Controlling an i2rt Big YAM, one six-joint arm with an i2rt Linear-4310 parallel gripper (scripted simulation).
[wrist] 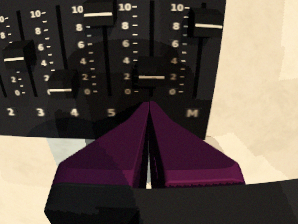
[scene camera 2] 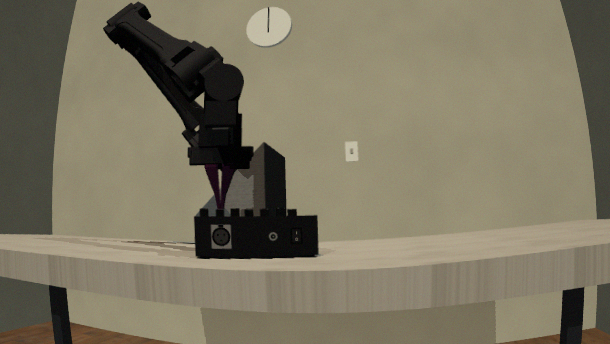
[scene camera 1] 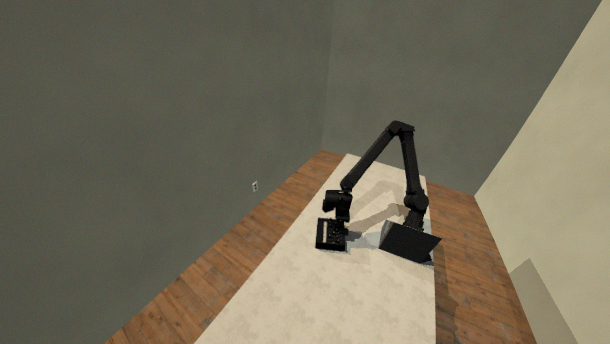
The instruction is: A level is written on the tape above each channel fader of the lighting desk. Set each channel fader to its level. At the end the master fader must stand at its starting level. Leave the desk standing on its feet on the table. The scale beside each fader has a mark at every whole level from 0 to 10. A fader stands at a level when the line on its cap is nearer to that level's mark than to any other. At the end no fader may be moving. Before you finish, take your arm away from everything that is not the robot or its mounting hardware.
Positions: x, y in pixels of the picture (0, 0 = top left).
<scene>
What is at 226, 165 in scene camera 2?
My gripper.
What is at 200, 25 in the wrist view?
A master fader.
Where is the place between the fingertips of my gripper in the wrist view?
148, 111
</scene>
